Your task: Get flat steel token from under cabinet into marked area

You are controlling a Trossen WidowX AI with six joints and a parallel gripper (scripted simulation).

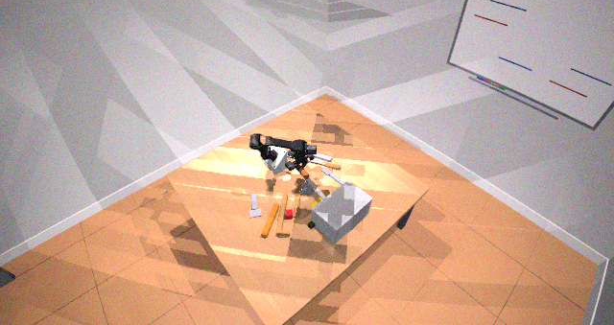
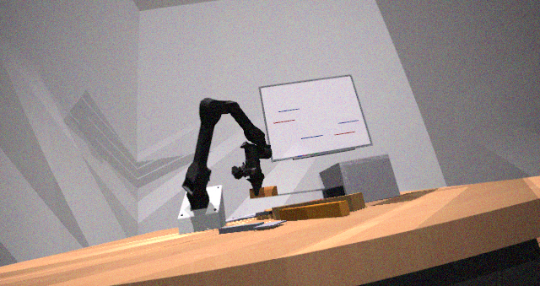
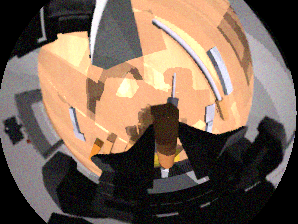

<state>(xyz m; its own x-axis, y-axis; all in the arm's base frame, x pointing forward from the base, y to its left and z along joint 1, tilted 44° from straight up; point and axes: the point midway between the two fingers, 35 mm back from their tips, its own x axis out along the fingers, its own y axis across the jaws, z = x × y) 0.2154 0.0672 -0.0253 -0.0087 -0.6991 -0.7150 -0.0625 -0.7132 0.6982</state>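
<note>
Right now the grey block is 100 mm ahead of my gripper tip, 20 mm to the right of it and 70 mm below it. Round my gripper tip: thin wooden stick (110 mm ahead, 110 mm to the right, 90 mm below); then red block (190 mm ahead, 230 mm to the right, 70 mm below); then grey bar (70 mm behind, 240 mm to the left, 80 mm below).
</note>
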